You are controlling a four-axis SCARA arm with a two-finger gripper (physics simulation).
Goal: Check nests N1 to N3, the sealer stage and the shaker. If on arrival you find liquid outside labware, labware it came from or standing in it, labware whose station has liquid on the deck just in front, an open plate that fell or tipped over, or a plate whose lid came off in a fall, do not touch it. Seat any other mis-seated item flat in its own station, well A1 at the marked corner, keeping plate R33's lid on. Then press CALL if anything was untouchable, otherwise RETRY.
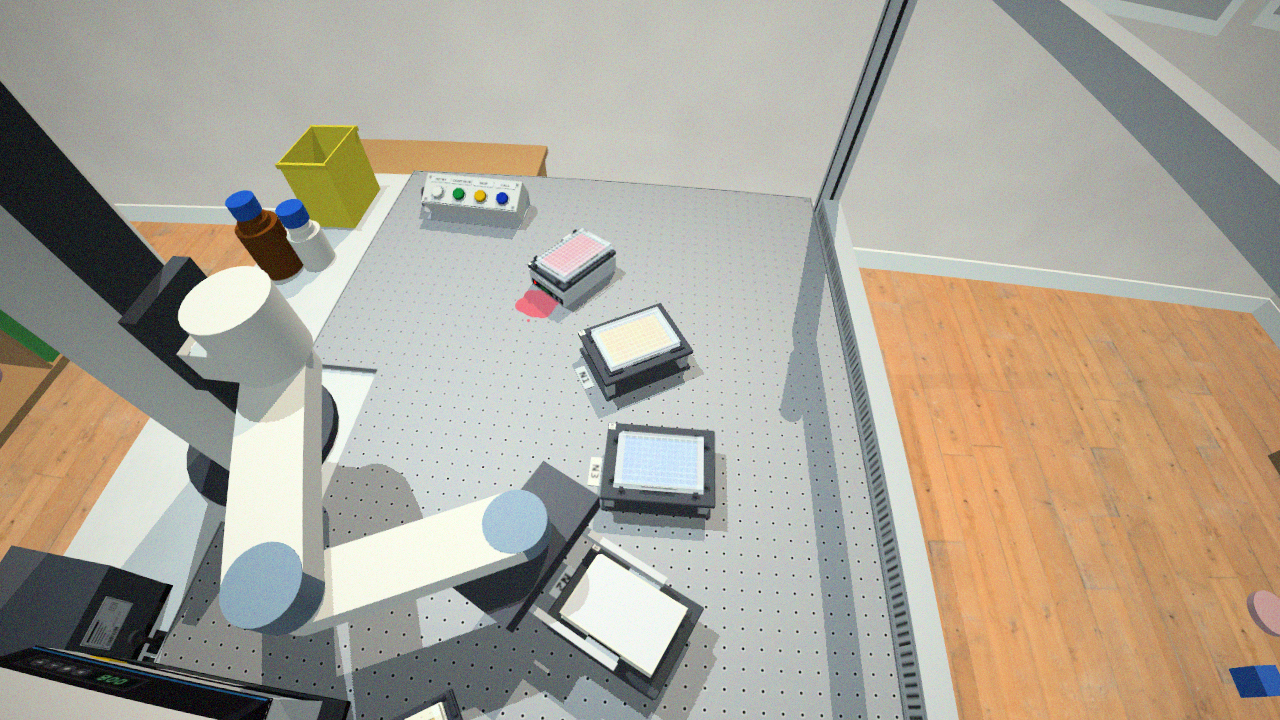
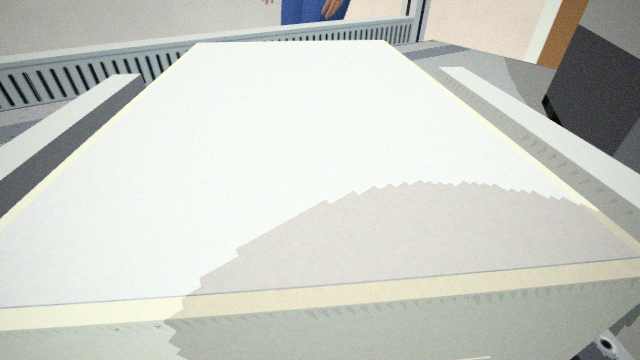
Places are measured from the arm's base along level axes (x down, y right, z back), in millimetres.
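Where they show: gripper, fingertip midpoint: (image 1: 641, 623) (image 2: 296, 97).
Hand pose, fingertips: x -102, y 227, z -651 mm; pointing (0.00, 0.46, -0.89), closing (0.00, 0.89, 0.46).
Each offset is from my fingertips to the top centre of the thing. "*": to the spot under its first point.
My gripper (image 1: 641, 625) (image 2: 296, 97) is partly open, one finger along each long side of a white-topped plate @(dx -12, dy -11, dz +22 mm) (image 1: 623, 612) (image 2: 300, 140) at nest N2 @(* dx +30, dy -16, dz -63 mm) (image 1: 691, 617); gaps show between fingers and plate. A yellow-welled plate @(dx +20, dy -446, dz +42 mm) (image 1: 637, 338) is in nest N1 @(* dx +84, dy -388, dz +63 mm) (image 1: 619, 383). A blue-welled plate @(dx +23, dy -224, dz -12 mm) (image 1: 660, 462) is in nest N3 @(dx +27, dy -225, dz -12 mm) (image 1: 709, 474). A pink-welled plate @(dx +11, dy -634, dz +176 mm) (image 1: 575, 255) sits on the shaker @(* dx +70, dy -608, dz +141 mm) (image 1: 591, 282), with a pink puddle @(dx +89, dy -559, dz +240 mm) (image 1: 537, 304) on the deck at its front corner. A small part of a pale item @(* dx -45, dy +113, dz +207 mm) (image 1: 432, 712) shows at the bottom edge. Exact seating is hard to tell.
A button box @(dx +5, dy -824, dz +432 mm) (image 1: 474, 209) with white, green, yellow and blue buttons stands at the back. A yellow bin @(dx -68, dy -763, dz +771 mm) (image 1: 332, 188), a brown bottle @(dx -17, dy -627, dz +826 mm) (image 1: 270, 248) and a white bottle @(dx +24, dy -657, dz +756 mm) (image 1: 310, 246) stand back left. A dark machine @(* dx -13, dy +79, dz +701 mm) (image 1: 76, 608) is front left. A slotted rail (image 1: 863, 447) (image 2: 165, 57) edges the deck.
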